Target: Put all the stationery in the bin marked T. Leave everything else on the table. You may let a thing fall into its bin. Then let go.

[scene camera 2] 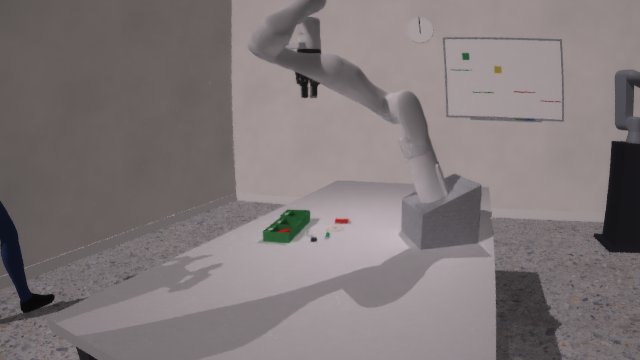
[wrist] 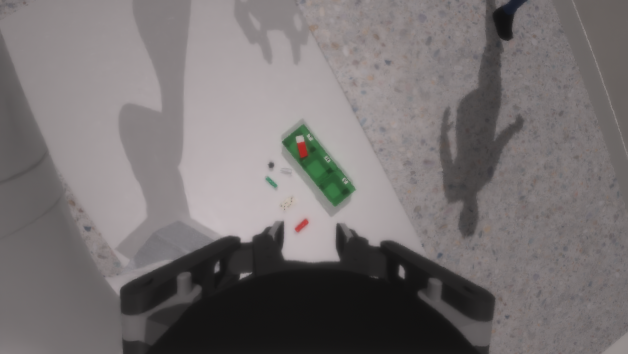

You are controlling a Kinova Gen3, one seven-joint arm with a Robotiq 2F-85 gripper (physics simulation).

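Frame: origin at the arm's base, x ahead, y left, z up, level; centimetres.
Where they show: gripper, between the fingertips: [scene camera 2: 308,97] [wrist: 310,233]; arm's base, origin of its link: [scene camera 2: 433,196].
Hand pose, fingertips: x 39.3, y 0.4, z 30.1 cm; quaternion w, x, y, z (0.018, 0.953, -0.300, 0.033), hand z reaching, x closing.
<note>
Things, the pixels of their top centre, and the offset from my fingertips. Level surfaces: height alone.
- green three-compartment bin, centre of its top: [wrist: 319,166] [scene camera 2: 288,219] dx +8.1, dy +1.8, dz -39.5 cm
- red-and-white block, centre of its top: [wrist: 301,146] [scene camera 2: 281,231] dx +7.0, dy +9.5, dz -41.5 cm
- small black piece, centre of its top: [scene camera 2: 313,238] [wrist: 271,165] dx -4.0, dy +9.8, dz -42.6 cm
- pale grey piece, centre of its top: [wrist: 285,170] dx -1.1, dy +6.0, dz -42.1 cm
- small green piece, centre of its top: [scene camera 2: 327,234] [wrist: 270,182] dx -6.8, dy +5.5, dz -42.5 cm
- cream dotted piece, centre of its top: [wrist: 287,203] [scene camera 2: 334,227] dx -6.3, dy -3.0, dz -42.8 cm
- red bar, centre of its top: [wrist: 301,226] [scene camera 2: 342,219] dx -6.7, dy -11.3, dz -42.1 cm
- table, height of its surface: dz -43.5 cm
A green three-compartment bin [scene camera 2: 300,228] [wrist: 334,191] stands on the table; its white labels are too small to read surely. A red-and-white block [scene camera 2: 284,231] [wrist: 302,148] lies in the end compartment at the upper left in the wrist view. Beside the bin lie a small black piece [scene camera 2: 313,239] [wrist: 271,165], a pale grey piece [wrist: 286,171], a small green piece [scene camera 2: 327,235] [wrist: 271,182], a cream dotted piece [scene camera 2: 335,229] [wrist: 287,203] and a red bar [scene camera 2: 342,221] [wrist: 301,225]. My gripper [scene camera 2: 309,95] [wrist: 310,233] is partly open and empty, high above the table.
The grey arm base [scene camera 2: 450,220] [wrist: 170,242] stands on the table [scene camera 2: 425,325] [wrist: 225,100], right of the bin in the scene view. A person's leg [scene camera 2: 12,250] shows at the far left. Another robot on a black stand [scene camera 2: 625,200] is at the far right.
</note>
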